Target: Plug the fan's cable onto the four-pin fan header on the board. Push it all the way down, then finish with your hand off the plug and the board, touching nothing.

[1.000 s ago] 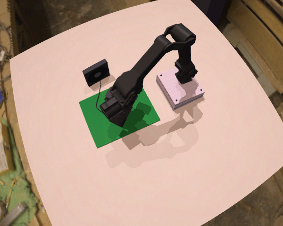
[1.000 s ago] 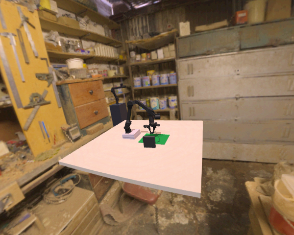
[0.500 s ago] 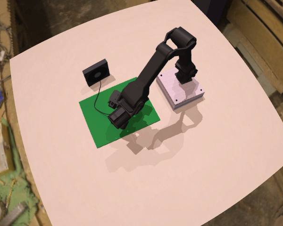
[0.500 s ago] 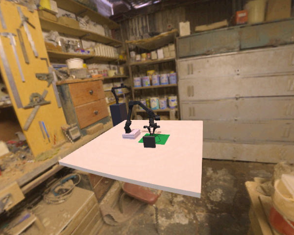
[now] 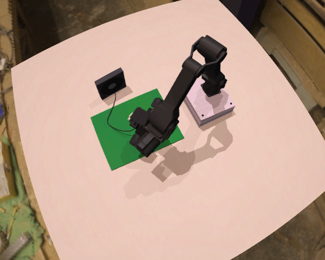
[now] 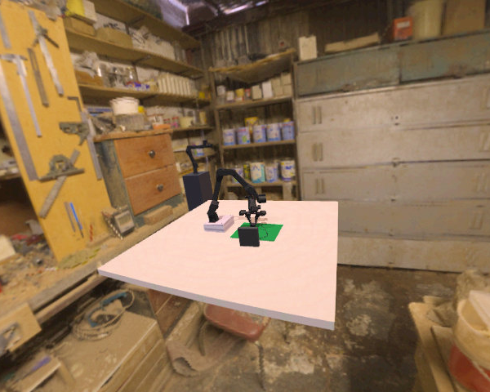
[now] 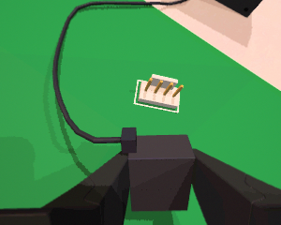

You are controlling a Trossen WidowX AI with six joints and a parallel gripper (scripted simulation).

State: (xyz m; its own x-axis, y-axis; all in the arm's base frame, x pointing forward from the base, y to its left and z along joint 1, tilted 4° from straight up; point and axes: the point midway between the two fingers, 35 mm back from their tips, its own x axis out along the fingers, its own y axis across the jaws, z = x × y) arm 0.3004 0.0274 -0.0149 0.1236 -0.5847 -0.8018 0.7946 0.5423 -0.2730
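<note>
My gripper tip is 10 mm past the dark plug and 10 mm to the right of it. The rest, counted from my gripper tip: green board 30 mm ahead, 10 mm to the right, 50 mm below; black fan 50 mm ahead, 200 mm to the right, 20 mm above; white four-pin header 20 mm ahead, 50 mm to the right, 40 mm below.
</note>
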